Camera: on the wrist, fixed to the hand. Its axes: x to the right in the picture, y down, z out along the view.
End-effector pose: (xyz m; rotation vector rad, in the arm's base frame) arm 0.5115 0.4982 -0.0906 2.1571 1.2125 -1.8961
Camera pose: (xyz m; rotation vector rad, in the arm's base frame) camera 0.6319 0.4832 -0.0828 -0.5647 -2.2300 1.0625
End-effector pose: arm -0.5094 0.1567 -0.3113 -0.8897 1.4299 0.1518
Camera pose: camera -0.6310 0.1571 -0.3154 -1.9792 0.3863 -0.7486
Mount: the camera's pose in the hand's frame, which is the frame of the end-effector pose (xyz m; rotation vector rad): -0.0196 0.0735 -0.0949 -0.3225 -0.0465 -1.5182
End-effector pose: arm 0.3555 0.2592 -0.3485 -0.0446 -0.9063 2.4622
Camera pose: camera 0.3583 0.2591 -0.4701 0.4273 -0.8314 0.9104
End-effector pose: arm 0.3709 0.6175 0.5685 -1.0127 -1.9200 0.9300
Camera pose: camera 0.4838 0.6546 0.5428 0.4568 -2.1518 -0.2519
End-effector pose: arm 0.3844 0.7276 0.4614 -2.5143 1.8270 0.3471
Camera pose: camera 0.3256 0.7093 0.5663 3.0102 0.4652 -0.5453
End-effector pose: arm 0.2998 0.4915 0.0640 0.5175 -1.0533 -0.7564
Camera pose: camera 0.4027 0.5564 0.0648 1.0015 -0.3870 -2.2175
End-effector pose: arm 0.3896 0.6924 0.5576 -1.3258 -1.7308 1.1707
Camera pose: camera 0.5066 0.7046 0.5268 0.1318 -2.1990 0.0225
